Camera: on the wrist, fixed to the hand. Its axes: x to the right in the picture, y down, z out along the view.
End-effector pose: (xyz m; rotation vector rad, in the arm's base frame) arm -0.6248 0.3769 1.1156 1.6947 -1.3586 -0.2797
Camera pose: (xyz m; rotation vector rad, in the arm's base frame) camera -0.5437 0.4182 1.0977 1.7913 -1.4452 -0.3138
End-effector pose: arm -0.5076 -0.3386 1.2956 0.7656 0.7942 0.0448
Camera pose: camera -0.5744 -0.3515 1.2325 0.8428 0.7177 -0.0446
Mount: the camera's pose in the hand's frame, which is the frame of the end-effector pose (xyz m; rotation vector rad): -0.0122 -0.0655 -0.0646 0.0935 -0.0938 -0.0182
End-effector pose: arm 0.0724 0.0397 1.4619 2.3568 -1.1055 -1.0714
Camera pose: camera 0.1495 0.0899 1.4742 2.4145 -1.1937 -1.1716
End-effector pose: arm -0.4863 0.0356 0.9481 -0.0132 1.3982 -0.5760
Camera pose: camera -0.5713 0.0046 0.9690 0.0218 1.2802 -0.6476
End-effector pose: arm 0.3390 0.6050 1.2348 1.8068 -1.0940 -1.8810
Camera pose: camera 0.4203 0.6369 1.2034 1.7995 -1.2206 -1.9738
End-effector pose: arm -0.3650 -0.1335 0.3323 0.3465 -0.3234 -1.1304
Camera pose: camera -0.3962 -0.1407 0.2452 0.3801 -0.4576 -1.1539
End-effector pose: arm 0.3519 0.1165 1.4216 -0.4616 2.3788 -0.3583
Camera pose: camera 0.3324 0.0712 1.5002 -0.4472 2.2577 -0.4445
